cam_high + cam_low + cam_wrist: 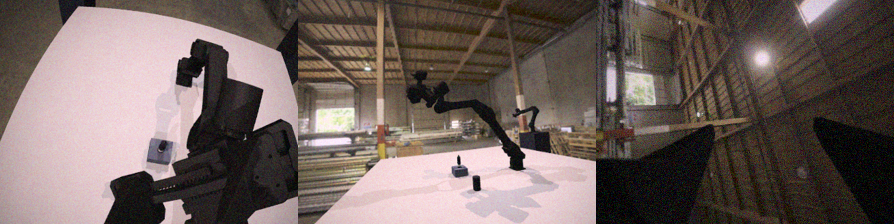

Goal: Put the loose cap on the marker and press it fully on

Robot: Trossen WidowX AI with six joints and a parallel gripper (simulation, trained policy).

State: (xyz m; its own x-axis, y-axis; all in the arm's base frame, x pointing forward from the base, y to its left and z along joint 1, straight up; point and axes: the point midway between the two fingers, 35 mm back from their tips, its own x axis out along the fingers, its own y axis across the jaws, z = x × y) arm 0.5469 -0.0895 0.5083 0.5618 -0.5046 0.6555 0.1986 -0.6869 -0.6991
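My gripper tip is 25 cm past the dark cap, 23 cm to the right of it and 50 cm above it. The rest, counted from my gripper tip: grey holder block: 24 cm behind, 5 cm to the left, 51 cm below.
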